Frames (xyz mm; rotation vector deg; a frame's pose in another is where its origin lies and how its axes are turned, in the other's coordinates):
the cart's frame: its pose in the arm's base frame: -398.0 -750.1 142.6 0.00 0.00 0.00
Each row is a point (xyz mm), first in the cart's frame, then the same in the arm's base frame.
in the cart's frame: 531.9 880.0 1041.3
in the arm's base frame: 133.9 129.9 1183.9
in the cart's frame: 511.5 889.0 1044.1
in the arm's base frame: 113.5 138.9 1186.7
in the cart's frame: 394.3 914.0 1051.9
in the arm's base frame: -3.7 163.9 1194.5
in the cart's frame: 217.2 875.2 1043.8
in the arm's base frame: -180.8 125.1 1186.4
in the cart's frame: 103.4 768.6 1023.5
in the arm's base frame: -294.6 18.5 1166.1
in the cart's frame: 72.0 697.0 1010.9
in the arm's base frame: -326.0 -53.1 1153.5
